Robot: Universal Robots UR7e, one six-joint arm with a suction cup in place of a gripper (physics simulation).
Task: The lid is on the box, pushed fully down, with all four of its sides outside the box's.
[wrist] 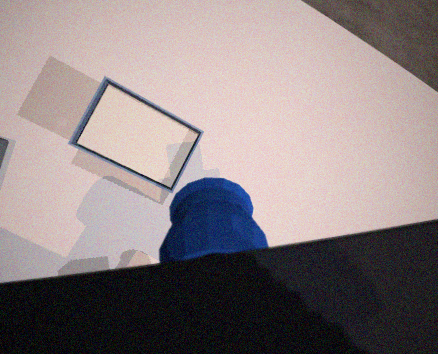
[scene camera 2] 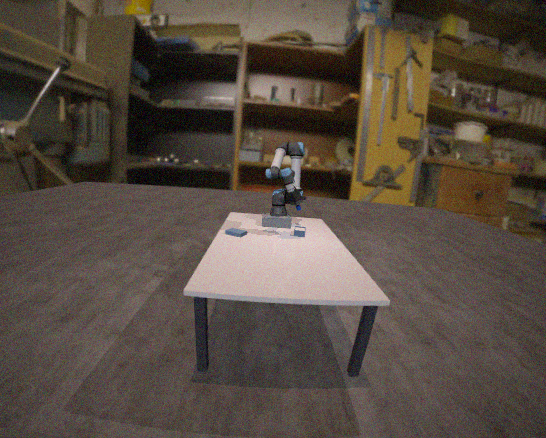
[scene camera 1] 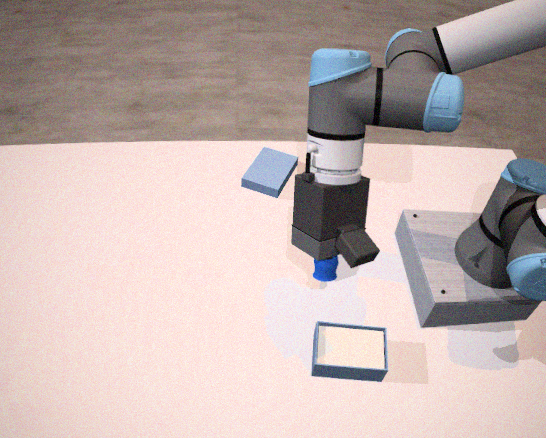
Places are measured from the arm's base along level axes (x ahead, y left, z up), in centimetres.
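Where they show: end effector, tool point: (wrist: pixel 212 214) (scene camera 2: pixel 299 209) (scene camera 1: pixel 324 275); arm's base, origin of the base link: (scene camera 2: pixel 278 214) (scene camera 1: pixel 488 259).
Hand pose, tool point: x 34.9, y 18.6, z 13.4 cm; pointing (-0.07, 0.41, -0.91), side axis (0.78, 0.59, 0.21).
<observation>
Each offset is from my tool point to the top centre of the thing. Level surfaces: height alone.
The box {dy +2.1, dx -7.1, dz -16.1 cm} (scene camera 1: pixel 349 374) (scene camera 2: pixel 299 234) (wrist: pixel 154 105) is a blue, open-topped rectangle with thin walls and a pale inside, standing on the table. The lid {dy -43.6, dx +12.2, dz -18.2 cm} (scene camera 1: pixel 270 169) (scene camera 2: pixel 236 232) is a flat blue slab lying flat on the table, apart from the box, toward the table's far edge in scene camera 1. The lid does not show in the wrist view. My gripper, a blue suction cup (scene camera 1: pixel 325 278) (scene camera 2: pixel 298 207) (wrist: pixel 211 190), hangs in the air above the table, open, with nothing on it. In scene camera 1 it appears between the lid and the box.
The arm's grey base block (scene camera 1: pixel 477 314) (scene camera 2: pixel 276 221) stands on the table {dz -20.8 cm} (scene camera 1: pixel 125 300) (scene camera 2: pixel 285 270) (wrist: pixel 325 125), to the right of the lid and box in scene camera 1. The table's edge shows behind the lid there. Shelves stand far behind in scene camera 2.
</observation>
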